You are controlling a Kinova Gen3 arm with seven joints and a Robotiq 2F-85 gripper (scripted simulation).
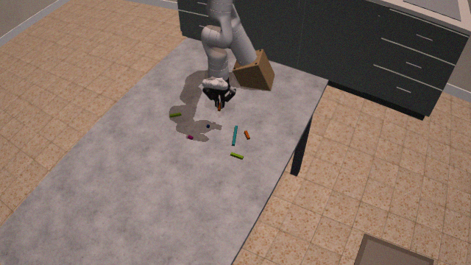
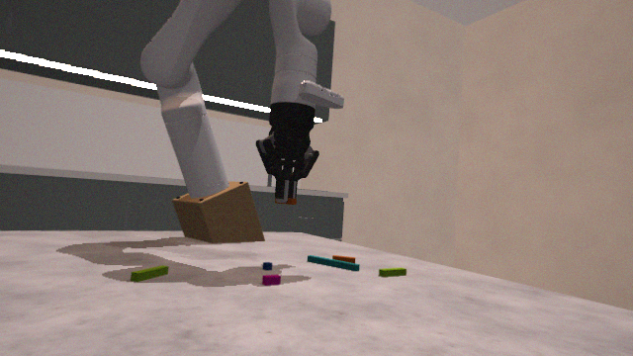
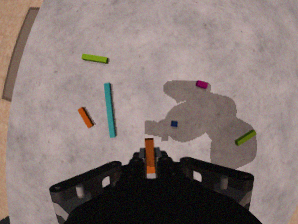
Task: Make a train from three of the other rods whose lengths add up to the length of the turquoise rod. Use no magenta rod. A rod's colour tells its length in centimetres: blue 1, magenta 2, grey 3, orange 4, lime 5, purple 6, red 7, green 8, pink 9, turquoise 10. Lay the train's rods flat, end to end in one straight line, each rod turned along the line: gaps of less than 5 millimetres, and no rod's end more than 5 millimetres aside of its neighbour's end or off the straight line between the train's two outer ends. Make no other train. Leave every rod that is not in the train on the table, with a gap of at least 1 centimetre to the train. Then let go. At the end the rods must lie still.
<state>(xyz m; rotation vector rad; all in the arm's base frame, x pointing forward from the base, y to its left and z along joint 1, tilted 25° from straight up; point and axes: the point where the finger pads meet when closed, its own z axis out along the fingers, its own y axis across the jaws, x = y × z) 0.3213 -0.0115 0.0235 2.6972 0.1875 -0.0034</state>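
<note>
My hand is 3 cm short of the blue rod, 5 cm to the left of it and 11 cm above it. Round my hand: turquoise rod 4 cm ahead, 7 cm to the left, 11 cm below; then magenta rod 11 cm ahead, 9 cm to the right, 11 cm below.
</note>
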